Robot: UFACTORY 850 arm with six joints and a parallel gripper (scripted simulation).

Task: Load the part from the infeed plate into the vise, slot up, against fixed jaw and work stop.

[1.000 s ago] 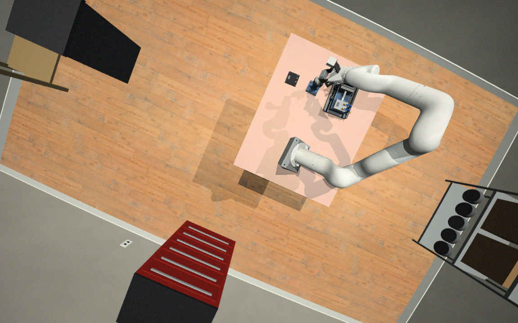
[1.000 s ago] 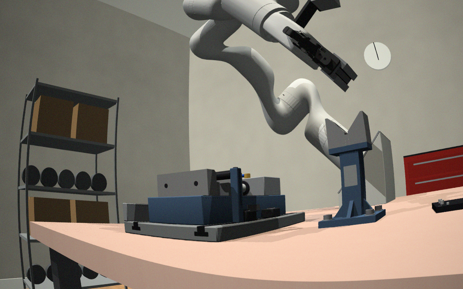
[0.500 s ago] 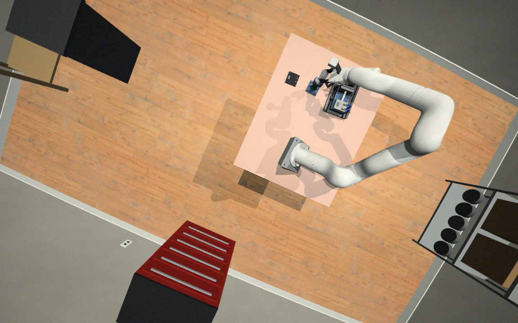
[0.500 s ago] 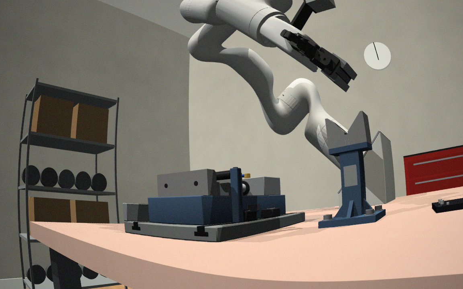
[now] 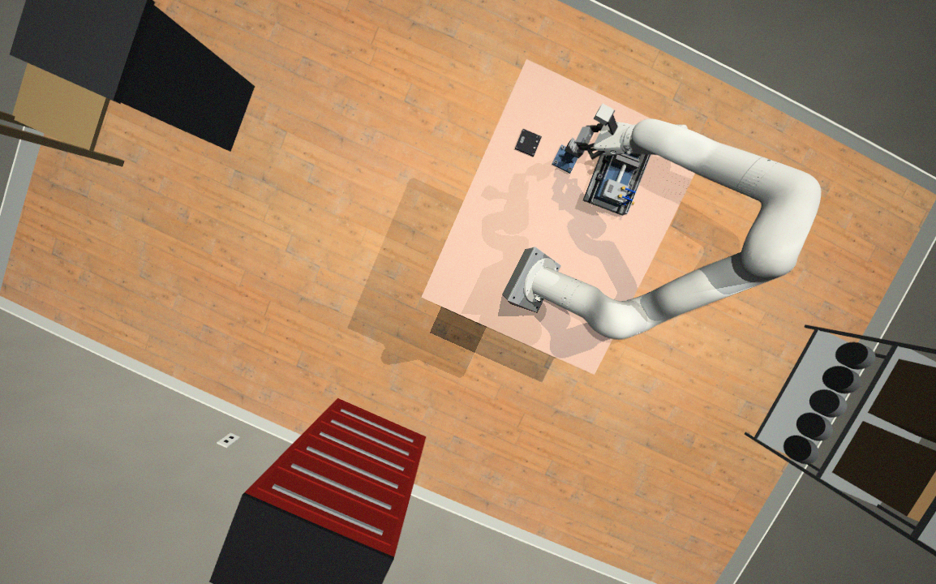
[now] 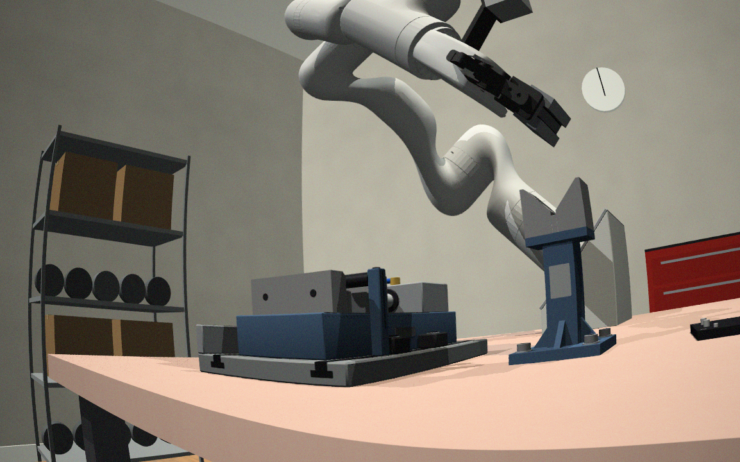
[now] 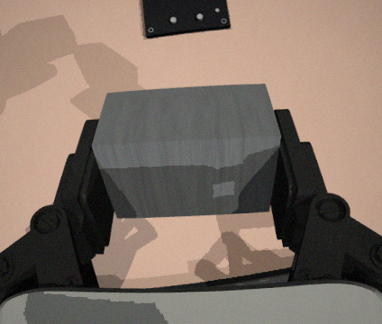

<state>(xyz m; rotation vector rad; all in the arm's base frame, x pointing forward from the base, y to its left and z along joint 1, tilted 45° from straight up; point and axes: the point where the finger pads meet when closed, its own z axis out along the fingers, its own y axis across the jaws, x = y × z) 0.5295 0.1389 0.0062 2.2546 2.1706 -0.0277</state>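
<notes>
My hand is 10 mm to the right of the part and 10 mm above it. The rest, counted from my hand: cylinder rod (220 mm to the right, 170 mm below, 10 mm ahead); then moving jaw (220 mm to the right, 170 mm below, 60 mm ahead); then work stop rod (170 mm to the right, 150 mm below, 100 mm ahead).
</notes>
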